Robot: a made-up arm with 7 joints. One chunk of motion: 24 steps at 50 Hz.
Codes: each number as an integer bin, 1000 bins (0 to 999) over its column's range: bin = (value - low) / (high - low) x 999, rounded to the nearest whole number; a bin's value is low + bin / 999 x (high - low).
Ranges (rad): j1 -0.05..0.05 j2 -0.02..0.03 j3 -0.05..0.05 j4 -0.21..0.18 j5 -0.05..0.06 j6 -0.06..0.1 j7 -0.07..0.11
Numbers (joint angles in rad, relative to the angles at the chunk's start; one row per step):
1: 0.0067 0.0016 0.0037 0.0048 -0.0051 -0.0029 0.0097
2: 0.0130 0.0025 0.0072 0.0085 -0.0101 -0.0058 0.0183
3: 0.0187 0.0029 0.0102 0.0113 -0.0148 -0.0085 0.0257
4: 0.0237 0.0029 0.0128 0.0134 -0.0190 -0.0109 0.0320
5: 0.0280 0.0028 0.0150 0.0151 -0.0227 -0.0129 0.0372
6: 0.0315 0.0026 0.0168 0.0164 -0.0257 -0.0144 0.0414
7: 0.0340 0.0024 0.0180 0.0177 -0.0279 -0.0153 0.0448
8: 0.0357 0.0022 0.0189 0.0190 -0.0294 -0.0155 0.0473
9: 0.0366 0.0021 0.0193 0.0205 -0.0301 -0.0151 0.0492
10: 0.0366 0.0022 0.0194 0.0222 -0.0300 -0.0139 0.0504
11: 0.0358 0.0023 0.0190 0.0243 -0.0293 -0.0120 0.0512
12: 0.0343 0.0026 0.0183 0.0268 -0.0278 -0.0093 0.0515
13: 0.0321 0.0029 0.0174 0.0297 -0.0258 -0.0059 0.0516
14: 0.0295 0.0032 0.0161 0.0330 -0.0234 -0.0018 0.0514
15: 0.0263 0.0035 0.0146 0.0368 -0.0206 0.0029 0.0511
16: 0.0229 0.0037 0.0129 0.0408 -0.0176 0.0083 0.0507
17: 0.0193 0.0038 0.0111 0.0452 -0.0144 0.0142 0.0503
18: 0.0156 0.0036 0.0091 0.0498 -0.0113 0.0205 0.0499
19: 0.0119 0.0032 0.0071 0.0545 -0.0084 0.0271 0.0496
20: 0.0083 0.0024 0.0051 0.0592 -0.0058 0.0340 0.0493
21: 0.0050 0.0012 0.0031 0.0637 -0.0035 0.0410 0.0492
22: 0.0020 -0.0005 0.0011 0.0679 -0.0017 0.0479 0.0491
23: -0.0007 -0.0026 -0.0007 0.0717 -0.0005 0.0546 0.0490
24: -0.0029 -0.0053 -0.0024 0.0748 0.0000 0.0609 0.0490
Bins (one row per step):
1: 566 432 536 550 408 357 442
2: 629 450 571 560 362 338 490
3: 686 458 601 567 320 322 531
4: 736 458 627 572 282 307 566
5: 779 456 649 577 248 294 595
6: 814 452 667 580 221 285 618
7: 839 448 679 583 201 279 637
8: 856 444 688 587 187 278 651
9: 865 442 692 590 181 280 662
10: 865 444 693 595 182 288 668
11: 857 446 689 600 188 300 673
12: 842 452 682 607 202 317 674
13: 820 458 673 614 220 338 675
14: 794 464 660 622 242 363 674
15: 762 470 645 632 267 393 672
16: 728 474 628 642 294 426 670
17: 692 476 610 654 323 463 668
18: 655 472 590 665 351 503 665
19: 618 464 570 678 378 544 664
20: 582 448 550 690 401 587 662
21: 549 424 530 701 422 631 662
22: 519 390 510 712 439 674 661
23: 493 348 493 722 450 716 660
24: 471 294 476 730 454 755 660

